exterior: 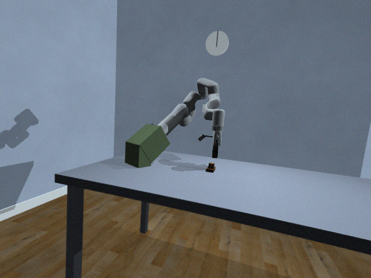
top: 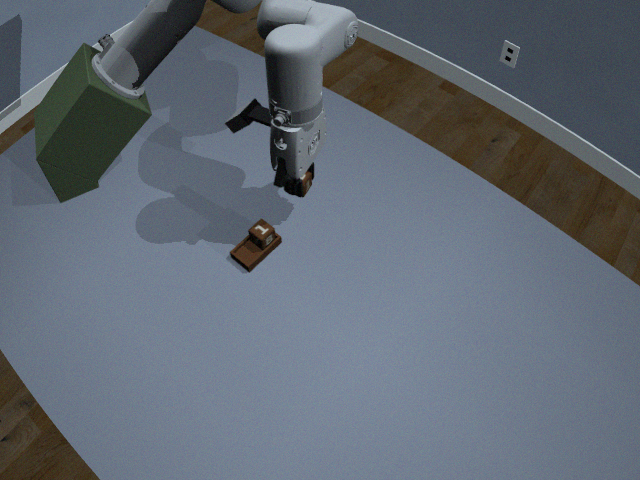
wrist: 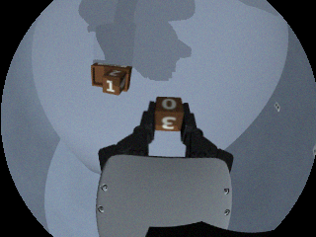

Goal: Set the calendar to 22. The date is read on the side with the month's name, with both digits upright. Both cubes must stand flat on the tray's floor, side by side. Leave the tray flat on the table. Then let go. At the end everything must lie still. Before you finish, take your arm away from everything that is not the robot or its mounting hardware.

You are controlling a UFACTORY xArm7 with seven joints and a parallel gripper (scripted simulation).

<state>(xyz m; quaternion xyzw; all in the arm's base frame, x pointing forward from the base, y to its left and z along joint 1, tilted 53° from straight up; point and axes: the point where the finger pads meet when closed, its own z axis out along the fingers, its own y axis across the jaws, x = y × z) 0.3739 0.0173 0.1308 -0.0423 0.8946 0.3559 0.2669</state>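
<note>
My gripper is now 90 mm to the left of the brown cube and 60 mm above it. From my hand the other things lie so: brown tray 110 mm to the right, 80 mm below.
</note>
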